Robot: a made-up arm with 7 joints. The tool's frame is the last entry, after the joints.
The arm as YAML. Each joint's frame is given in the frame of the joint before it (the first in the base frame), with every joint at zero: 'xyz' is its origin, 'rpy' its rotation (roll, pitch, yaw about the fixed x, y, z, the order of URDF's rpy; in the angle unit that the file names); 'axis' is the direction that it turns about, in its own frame. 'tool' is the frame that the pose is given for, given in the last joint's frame.
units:
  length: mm
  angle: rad
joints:
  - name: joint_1
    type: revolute
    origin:
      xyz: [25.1, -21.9, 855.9]
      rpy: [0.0, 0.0, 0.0]
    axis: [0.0, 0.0, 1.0]
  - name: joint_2
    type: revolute
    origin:
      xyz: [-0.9, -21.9, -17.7]
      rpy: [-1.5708, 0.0, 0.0]
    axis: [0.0, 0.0, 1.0]
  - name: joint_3
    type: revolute
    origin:
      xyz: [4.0, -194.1, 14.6]
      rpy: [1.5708, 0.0, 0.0]
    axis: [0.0, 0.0, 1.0]
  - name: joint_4
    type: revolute
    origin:
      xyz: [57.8, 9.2, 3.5]
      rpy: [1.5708, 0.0, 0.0]
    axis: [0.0, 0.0, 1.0]
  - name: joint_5
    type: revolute
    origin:
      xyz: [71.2, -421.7, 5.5]
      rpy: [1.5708, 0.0, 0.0]
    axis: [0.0, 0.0, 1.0]
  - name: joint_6
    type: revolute
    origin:
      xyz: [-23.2, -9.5, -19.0]
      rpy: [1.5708, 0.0, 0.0]
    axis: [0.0, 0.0, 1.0]
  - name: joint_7
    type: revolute
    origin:
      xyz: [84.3, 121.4, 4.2]
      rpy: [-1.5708, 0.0, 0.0]
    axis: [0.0, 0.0, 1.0]
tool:
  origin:
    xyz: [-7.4, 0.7, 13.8]
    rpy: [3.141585, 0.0, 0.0]
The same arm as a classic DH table. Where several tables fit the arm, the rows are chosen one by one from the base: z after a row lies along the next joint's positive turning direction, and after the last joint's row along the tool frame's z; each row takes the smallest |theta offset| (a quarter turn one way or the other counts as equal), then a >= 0, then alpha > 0; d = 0 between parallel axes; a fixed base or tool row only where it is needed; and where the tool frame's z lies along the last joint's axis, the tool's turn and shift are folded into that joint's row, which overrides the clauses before.
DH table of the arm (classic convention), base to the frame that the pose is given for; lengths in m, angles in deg. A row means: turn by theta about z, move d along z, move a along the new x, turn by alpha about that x. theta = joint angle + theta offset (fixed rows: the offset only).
base (fixed): a 0.0333; alpha 0; d 0; theta0 -41.11
joint_1: a -0.0009; alpha -90; d 0.8382; theta0 41.11
joint_2: a 0.004; alpha 90; d -0.0073; theta0 0
joint_3: a 0.0578; alpha 90; d 0.1976; theta0 0
joint_4: a 0.0712; alpha 90; d -0.0037; theta0 0
joint_5: a -0.0232; alpha 90; d 0.4027; theta0 0
joint_6: a 0.0843; alpha -90; d 0.0137; theta0 0
joint_7: a -0.0074; alpha 180; d 0; theta0 -5.4
tool (fixed): a 0; alpha 0; d -0.1352; theta0 -5.4

